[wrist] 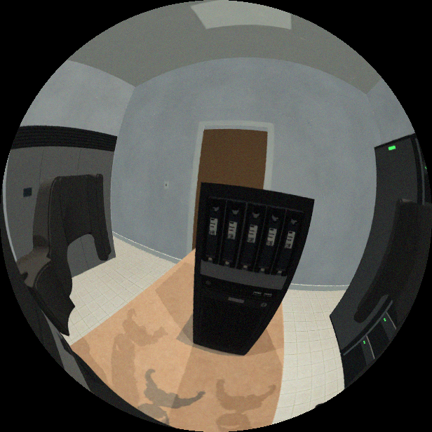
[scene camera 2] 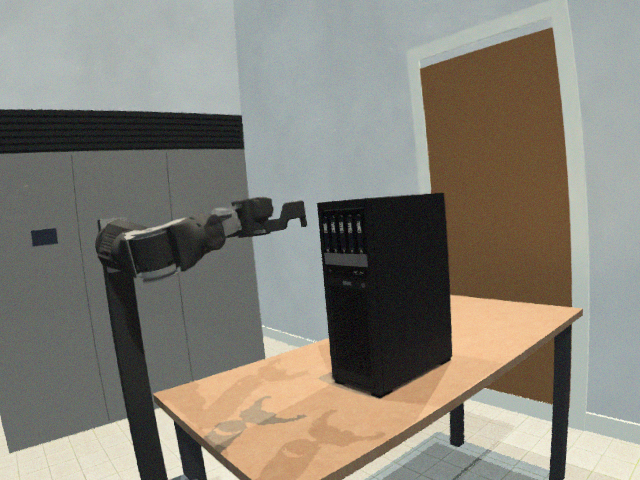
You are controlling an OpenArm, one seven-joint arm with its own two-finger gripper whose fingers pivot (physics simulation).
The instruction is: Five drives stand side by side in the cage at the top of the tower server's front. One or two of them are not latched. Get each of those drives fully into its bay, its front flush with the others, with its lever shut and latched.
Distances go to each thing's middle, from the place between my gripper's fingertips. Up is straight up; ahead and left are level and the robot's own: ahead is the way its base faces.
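My hand is 250 mm short of the drive cage (wrist: 208, 268), and it is 10 mm to the right of the cage and 70 mm above it. Going by their middles, the drive cage is the nearest to my hand of the things named here. As for the black tower server (scene camera 2: 389, 322), it stands 320 mm ahead of my hand, 20 mm to the left of it and 220 mm below it.
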